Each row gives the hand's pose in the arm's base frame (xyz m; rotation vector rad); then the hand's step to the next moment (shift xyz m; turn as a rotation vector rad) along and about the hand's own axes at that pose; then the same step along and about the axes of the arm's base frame.
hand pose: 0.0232 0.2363 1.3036 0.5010 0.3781 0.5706
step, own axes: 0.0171 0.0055 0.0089 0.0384 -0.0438 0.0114
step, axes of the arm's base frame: 0.0152 0.0111 0.0068 0.0535 -0.0130 -0.0222
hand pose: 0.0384 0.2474 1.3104 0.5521 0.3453 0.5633
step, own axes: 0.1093 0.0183 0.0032 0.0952 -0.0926 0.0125
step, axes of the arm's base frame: 0.0809 0.0757 -0.0041 0.1190 -0.0147 -0.0585
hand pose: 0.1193 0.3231 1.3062 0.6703 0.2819 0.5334
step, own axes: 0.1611 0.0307 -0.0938 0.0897 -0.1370 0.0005
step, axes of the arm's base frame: 0.0835 0.1572 -0.0632 0.1261 -0.0408 -0.0961
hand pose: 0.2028 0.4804 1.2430 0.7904 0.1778 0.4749
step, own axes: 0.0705 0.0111 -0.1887 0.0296 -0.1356 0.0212
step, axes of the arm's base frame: -0.0034 0.1609 -0.1217 0.0795 -0.0816 -0.0820
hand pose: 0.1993 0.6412 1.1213 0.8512 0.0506 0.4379
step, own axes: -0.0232 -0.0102 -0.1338 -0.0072 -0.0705 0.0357
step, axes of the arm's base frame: -0.0464 0.0809 -0.0993 0.0261 -0.0690 -0.0292
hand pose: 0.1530 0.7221 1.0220 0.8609 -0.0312 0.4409
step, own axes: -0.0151 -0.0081 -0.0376 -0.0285 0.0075 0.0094
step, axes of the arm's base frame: -0.0162 0.0177 -0.0336 -0.0274 -0.0130 0.0059
